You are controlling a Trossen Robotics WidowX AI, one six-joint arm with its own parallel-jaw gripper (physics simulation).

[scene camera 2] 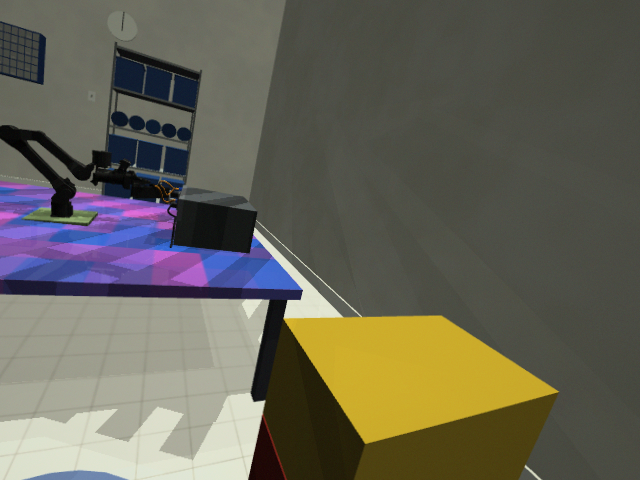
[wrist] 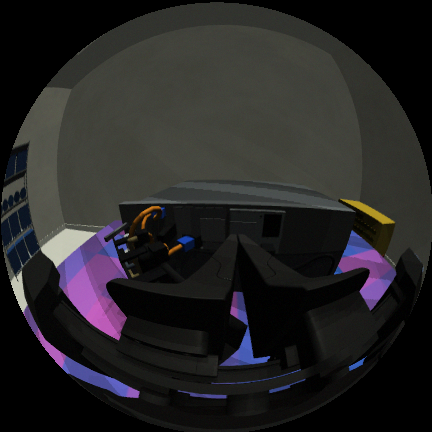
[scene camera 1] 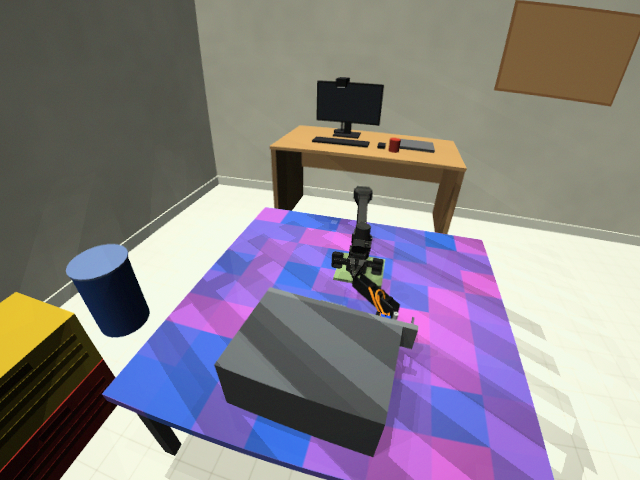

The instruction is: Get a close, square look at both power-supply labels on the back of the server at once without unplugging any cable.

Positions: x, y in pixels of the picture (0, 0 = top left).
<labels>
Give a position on a black cable bracket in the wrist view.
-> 149, 265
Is the gripper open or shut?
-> Shut.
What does the gripper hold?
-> Nothing.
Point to a black cable bracket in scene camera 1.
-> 361, 285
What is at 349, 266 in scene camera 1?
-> The gripper.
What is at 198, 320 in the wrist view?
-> The gripper.
</labels>
